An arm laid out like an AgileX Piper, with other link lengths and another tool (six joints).
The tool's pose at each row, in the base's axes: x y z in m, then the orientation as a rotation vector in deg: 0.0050 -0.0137 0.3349 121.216 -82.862 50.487; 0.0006 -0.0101 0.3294 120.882 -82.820 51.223; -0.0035 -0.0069 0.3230 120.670 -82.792 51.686; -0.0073 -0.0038 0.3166 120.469 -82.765 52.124; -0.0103 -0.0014 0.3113 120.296 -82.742 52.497; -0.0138 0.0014 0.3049 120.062 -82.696 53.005; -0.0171 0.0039 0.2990 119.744 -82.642 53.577; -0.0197 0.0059 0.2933 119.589 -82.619 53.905; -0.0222 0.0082 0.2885 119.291 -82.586 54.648; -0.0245 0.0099 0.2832 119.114 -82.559 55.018; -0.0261 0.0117 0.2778 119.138 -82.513 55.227; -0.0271 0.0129 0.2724 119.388 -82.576 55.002
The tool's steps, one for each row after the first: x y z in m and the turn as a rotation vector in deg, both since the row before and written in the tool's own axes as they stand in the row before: -0.0074 0.0028 0.0004 0.207 0.506 0.205; -0.0077 0.0027 0.0013 0.130 0.319 0.129; -0.0075 0.0025 0.0014 0.124 0.302 0.122; -0.0061 0.0020 0.0012 0.105 0.258 0.104; -0.0073 0.0024 0.0016 0.144 0.355 0.132; -0.0067 0.0023 0.0014 0.127 0.432 0.156; -0.0061 0.0018 0.0018 0.093 0.228 0.092; -0.0056 0.0016 0.0010 0.249 0.476 0.214; -0.0055 0.0017 0.0017 0.105 0.258 0.104; -0.0055 0.0010 0.0019 0.138 0.084 0.019; -0.0050 0.0007 0.0025 0.033 -0.260 -0.051
